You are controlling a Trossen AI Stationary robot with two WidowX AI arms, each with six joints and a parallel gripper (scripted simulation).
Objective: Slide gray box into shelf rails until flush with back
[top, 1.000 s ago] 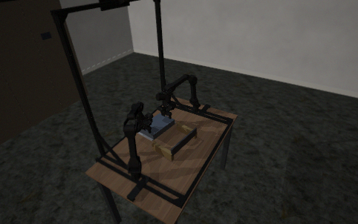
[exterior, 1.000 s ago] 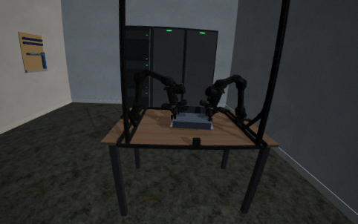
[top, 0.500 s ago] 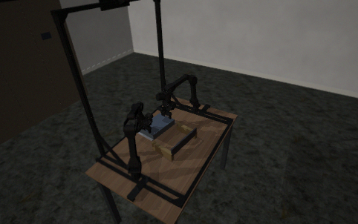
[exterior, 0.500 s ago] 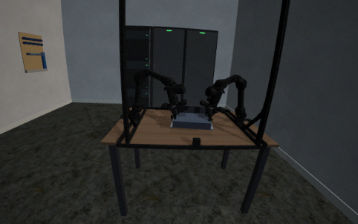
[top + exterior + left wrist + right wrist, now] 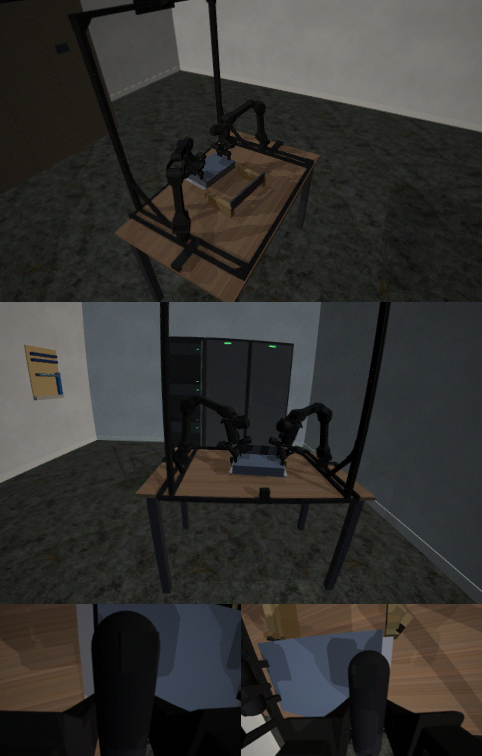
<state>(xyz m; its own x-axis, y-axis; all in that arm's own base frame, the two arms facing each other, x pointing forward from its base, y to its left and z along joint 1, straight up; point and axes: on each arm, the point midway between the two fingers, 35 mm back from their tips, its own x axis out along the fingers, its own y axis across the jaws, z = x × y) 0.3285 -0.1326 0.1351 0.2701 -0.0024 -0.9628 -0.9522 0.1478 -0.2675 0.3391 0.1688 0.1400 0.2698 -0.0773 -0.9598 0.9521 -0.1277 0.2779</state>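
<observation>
The gray box is 20 mm ahead of my right hand, 120 mm to the left of it and 50 mm below it. The rest, counted from my right hand: dark bar (320 mm ahead, 80 mm to the left, 80 mm below).
Right now the gray box is 2 cm behind my left hand, 12 cm to the right of it and 4 cm below it. Round my left hand: dark bar: 28 cm ahead, 17 cm to the right, 8 cm below.
</observation>
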